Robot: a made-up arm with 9 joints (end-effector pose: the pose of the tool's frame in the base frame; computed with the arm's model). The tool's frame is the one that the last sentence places. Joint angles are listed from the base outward.
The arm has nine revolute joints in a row. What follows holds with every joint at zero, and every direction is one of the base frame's.
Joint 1 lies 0.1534 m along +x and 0.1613 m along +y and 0.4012 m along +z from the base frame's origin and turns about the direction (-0.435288, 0.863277, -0.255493), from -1.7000 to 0.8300 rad.
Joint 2 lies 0.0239 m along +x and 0.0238 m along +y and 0.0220 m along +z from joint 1 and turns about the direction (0.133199, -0.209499, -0.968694), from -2.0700 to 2.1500 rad.
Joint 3 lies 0.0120 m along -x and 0.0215 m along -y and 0.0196 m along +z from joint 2 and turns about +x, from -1.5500 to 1.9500 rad.
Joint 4 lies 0.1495 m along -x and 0.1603 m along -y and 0.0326 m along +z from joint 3 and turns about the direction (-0.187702, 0.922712, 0.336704), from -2.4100 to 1.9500 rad.
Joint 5 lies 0.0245 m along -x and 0.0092 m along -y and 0.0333 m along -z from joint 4 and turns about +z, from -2.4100 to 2.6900 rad.
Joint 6 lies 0.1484 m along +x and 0.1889 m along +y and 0.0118 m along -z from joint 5 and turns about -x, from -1.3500 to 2.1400 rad.
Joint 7 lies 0.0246 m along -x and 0.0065 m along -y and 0.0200 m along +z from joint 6 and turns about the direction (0.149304, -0.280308, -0.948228), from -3.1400 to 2.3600 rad.
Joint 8 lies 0.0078 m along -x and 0.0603 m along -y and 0.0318 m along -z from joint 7 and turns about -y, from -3.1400 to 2.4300 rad.
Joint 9 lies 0.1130 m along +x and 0.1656 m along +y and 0.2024 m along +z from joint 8 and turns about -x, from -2.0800 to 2.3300 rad.
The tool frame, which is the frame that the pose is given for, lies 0.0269 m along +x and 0.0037 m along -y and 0.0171 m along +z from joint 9; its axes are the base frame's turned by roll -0.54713, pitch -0.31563 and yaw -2.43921 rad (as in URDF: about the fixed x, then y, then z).
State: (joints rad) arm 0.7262 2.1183 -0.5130 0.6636 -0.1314 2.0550 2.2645 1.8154 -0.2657
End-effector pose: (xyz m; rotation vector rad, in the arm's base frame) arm -0.0102 0.1927 0.0914 -0.9743 -1.9527 -0.3009
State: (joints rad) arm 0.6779 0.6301 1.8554 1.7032 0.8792 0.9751 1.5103 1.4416 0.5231
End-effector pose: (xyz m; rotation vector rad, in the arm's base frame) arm -0.3722 0.2559 0.6189 -1.4023 -0.7821 2.2151
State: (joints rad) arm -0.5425 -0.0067 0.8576 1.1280 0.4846 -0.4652 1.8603 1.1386 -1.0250
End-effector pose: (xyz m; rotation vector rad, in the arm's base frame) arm -0.0171 0.0946 0.5783 0.7064 1.7927 -1.8809
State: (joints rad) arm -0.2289 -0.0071 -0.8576 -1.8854 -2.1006 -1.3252 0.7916 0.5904 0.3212
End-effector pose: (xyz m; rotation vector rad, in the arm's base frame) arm -0.0387 -0.0571 0.4032 -1.5142 -2.3558 -0.8632
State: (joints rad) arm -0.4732 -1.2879 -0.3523 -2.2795 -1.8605 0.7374 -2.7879 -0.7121 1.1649
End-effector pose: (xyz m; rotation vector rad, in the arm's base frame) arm 0.1524 -0.0923 0.7525 0.8113 -1.4369 -0.7063
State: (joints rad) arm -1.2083 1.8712 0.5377 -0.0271 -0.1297 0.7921 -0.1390 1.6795 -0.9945
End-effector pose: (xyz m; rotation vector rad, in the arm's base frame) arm -0.0281 0.2929 0.6508 -2.4029 -0.1677 1.5396
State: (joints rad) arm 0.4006 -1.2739 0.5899 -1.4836 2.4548 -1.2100 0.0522 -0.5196 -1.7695
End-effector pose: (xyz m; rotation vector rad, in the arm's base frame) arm -0.0914 0.0406 0.5113 -2.3033 0.9223 0.7108
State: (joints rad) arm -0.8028 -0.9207 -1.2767 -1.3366 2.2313 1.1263 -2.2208 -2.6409 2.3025
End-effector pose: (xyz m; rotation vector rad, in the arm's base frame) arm -0.0316 -0.0437 0.4299 0.7749 -1.7014 0.7413
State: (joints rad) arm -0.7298 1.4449 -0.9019 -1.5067 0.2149 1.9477 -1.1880 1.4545 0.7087
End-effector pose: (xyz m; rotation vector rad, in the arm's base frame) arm 0.3413 0.3073 0.5476 1.2999 1.4137 1.3538
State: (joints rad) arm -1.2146 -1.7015 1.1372 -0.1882 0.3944 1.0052 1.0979 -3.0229 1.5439
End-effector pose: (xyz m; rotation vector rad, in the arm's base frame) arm 0.0789 0.2230 0.2535 -1.5336 -1.6706 0.2451
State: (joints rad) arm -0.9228 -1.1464 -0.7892 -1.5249 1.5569 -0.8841 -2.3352 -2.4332 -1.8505
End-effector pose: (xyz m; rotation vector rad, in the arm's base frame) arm 0.3564 0.2548 0.5238 1.6185 -2.1375 -1.2910
